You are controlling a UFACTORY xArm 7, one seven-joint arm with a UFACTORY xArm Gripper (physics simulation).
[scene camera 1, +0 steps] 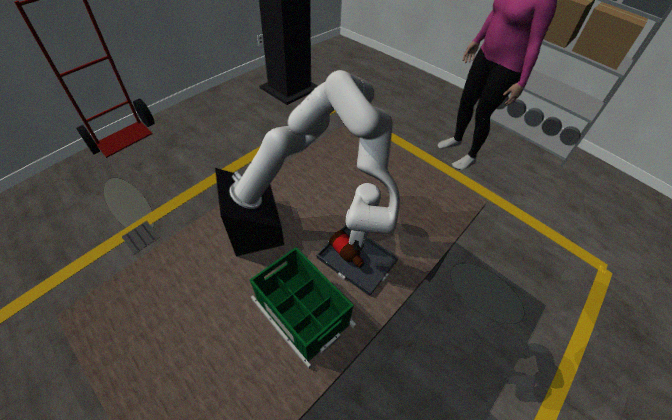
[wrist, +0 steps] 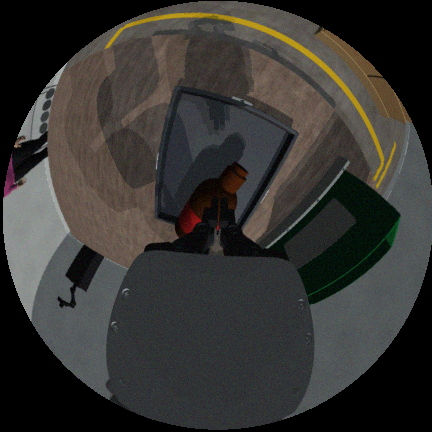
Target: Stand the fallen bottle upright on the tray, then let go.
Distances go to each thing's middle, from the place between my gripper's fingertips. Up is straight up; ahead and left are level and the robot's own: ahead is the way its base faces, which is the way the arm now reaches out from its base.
The brown bottle (wrist: 231, 178) is 40 mm behind my hand and 60 mm below it.
